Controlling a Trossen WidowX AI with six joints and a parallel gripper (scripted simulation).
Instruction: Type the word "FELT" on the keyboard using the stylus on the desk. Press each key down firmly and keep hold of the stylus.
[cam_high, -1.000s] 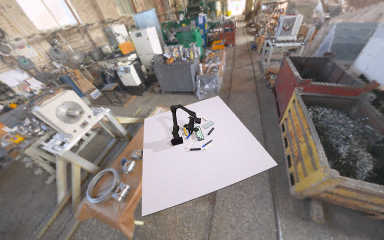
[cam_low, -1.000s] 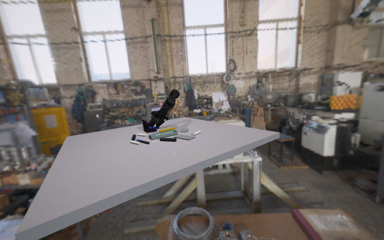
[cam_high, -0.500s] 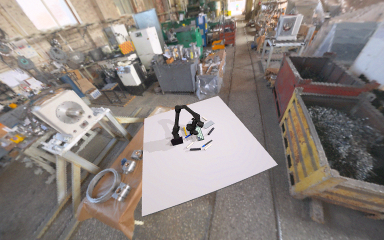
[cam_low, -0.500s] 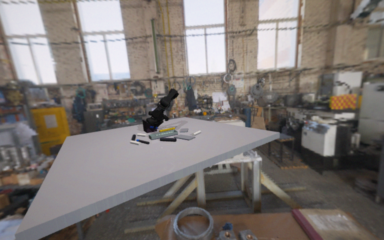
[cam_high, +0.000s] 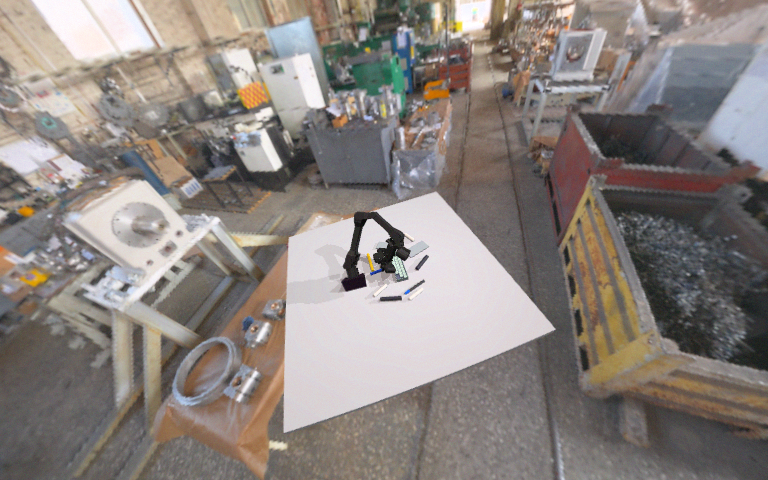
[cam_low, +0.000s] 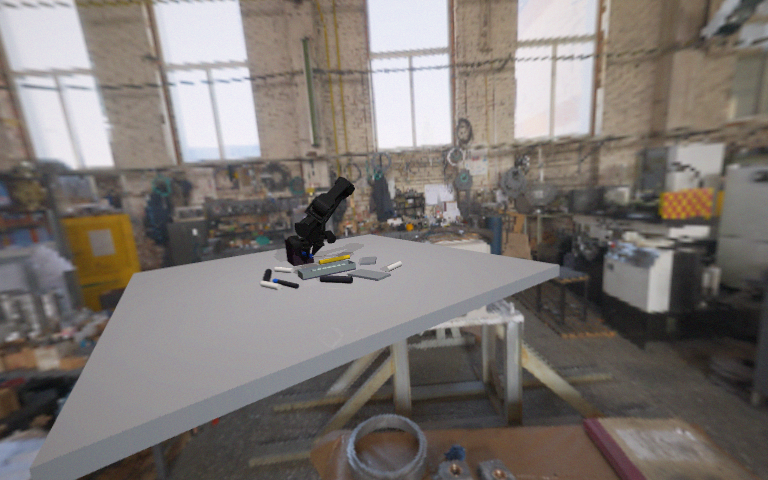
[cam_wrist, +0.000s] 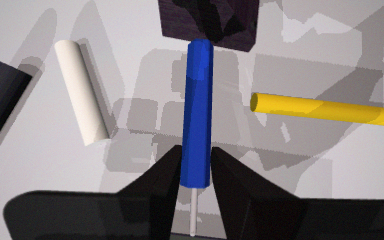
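The yellow pencil lies 13 cm to the left of my gripper tip, 6 cm behind it and 5 cm below it. Also, from my gripper tip: stylus tip: 4 cm ahead; blue-tipped black pen: 15 cm to the right, 14 cm ahead, 5 cm below; blue stylus: 1 cm ahead.
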